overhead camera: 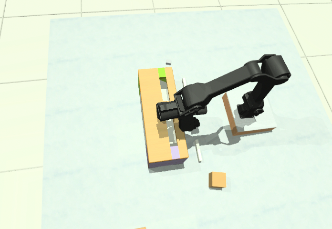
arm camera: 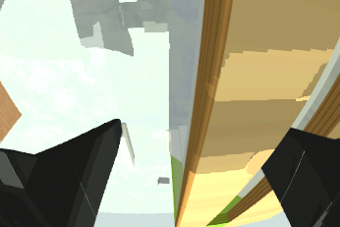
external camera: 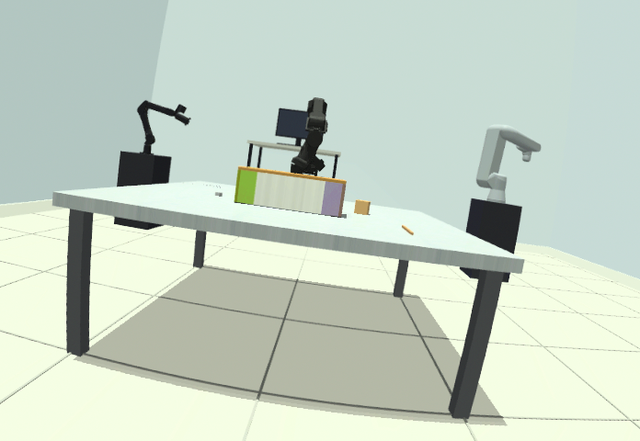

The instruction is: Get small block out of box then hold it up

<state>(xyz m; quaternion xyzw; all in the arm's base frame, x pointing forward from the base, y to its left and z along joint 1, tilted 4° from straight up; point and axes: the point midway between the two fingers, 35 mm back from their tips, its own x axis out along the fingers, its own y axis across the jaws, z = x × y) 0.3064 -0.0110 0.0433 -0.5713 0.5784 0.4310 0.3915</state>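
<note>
Right now the small tan block is 50 mm ahead of my gripper tip and 20 mm to the right of it. The rest, counted from my gripper tip: larger tan cube (120 mm behind, 290 mm to the left, 60 mm below); tiny grey piece (10 mm behind, 290 mm to the right, 80 mm below); long tan box (30 mm ahead, 10 mm to the left, 30 mm below).
</note>
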